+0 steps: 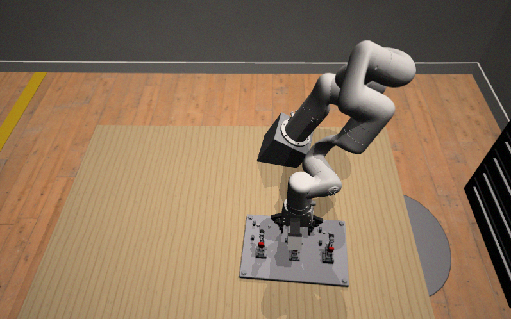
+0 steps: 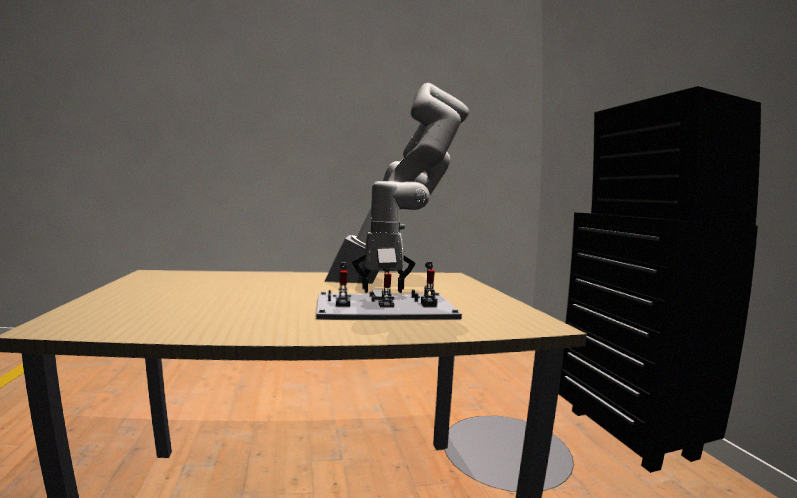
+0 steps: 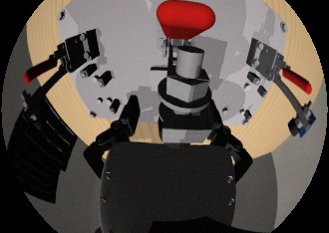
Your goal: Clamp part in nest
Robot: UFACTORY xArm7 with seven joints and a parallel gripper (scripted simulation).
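Right now the grey flat part is 2 cm below my hand.
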